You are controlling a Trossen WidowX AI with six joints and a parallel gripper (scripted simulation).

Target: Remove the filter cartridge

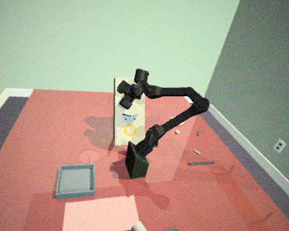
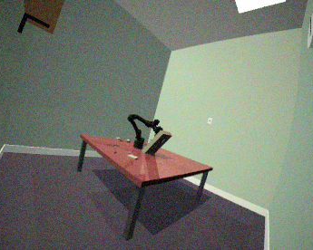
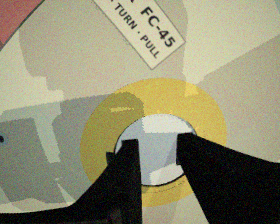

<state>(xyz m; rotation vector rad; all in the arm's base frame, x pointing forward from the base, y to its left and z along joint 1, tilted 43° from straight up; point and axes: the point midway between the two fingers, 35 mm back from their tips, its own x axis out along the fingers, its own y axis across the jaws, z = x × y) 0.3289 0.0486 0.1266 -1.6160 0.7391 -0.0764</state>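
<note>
My gripper tip is now 1 cm short of the round grey filter cartridge and 1 cm above it. Round my gripper tip: tan service panel (8 cm below, 4 cm behind); grey tray (36 cm behind, 34 cm to the left, 23 cm below).
</note>
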